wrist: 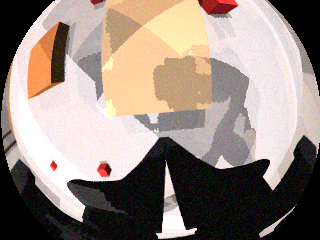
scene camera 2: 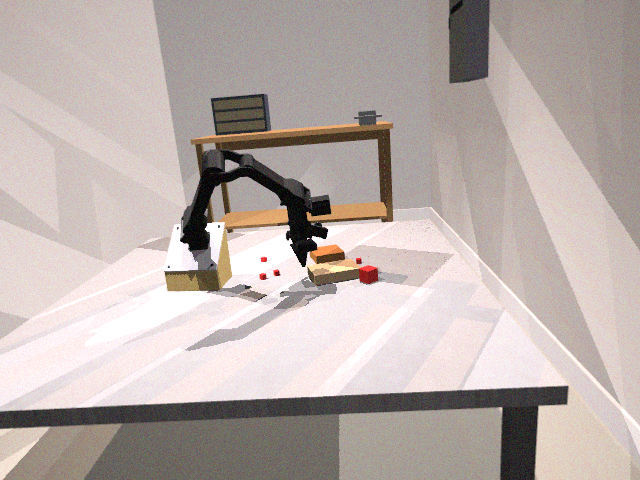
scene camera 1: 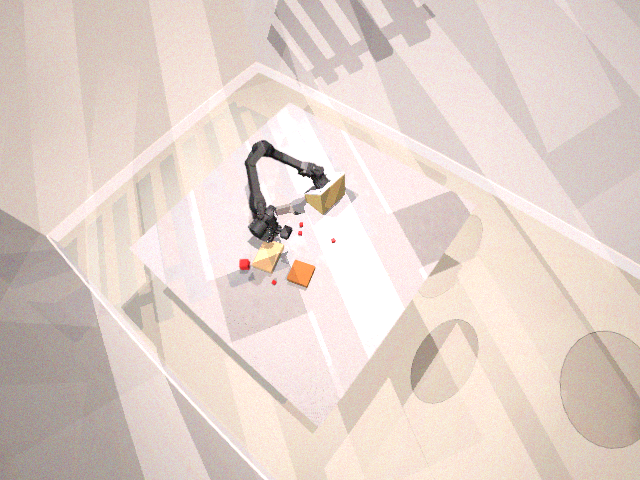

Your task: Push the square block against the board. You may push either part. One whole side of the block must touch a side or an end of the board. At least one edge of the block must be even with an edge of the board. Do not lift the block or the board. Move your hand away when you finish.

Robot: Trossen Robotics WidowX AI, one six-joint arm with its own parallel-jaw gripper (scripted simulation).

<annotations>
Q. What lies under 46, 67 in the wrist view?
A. An orange square block.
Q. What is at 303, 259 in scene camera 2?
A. The gripper.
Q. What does the gripper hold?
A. Nothing.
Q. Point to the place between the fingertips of the gripper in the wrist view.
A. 164, 141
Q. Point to a tan board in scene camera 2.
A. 347, 269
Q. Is the gripper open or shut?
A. Shut.
</annotations>
